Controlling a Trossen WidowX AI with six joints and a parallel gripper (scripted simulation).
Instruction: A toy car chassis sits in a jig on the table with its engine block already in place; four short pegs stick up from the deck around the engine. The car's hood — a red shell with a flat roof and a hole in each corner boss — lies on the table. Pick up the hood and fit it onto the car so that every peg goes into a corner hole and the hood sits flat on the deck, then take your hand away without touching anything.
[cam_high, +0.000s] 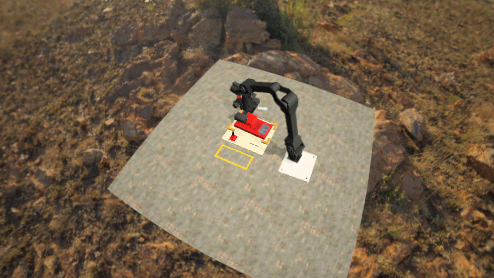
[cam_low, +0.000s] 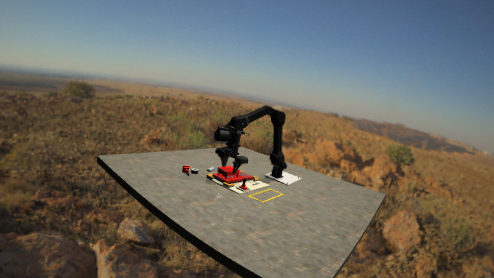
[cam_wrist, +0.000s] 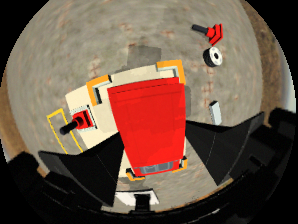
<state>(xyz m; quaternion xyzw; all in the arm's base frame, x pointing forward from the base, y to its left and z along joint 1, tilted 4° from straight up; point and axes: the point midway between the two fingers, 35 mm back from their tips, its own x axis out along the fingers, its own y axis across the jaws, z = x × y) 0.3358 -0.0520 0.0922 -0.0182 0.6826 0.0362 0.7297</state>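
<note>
Now: the pale jig 4 cm below my gripper tip, 4 cm behind it and 3 cm to the left of it. The rest, counted from my gripper tip: wheel (14 cm to the right, 11 cm ahead, 4 cm below); red hood (1 cm above).
</note>
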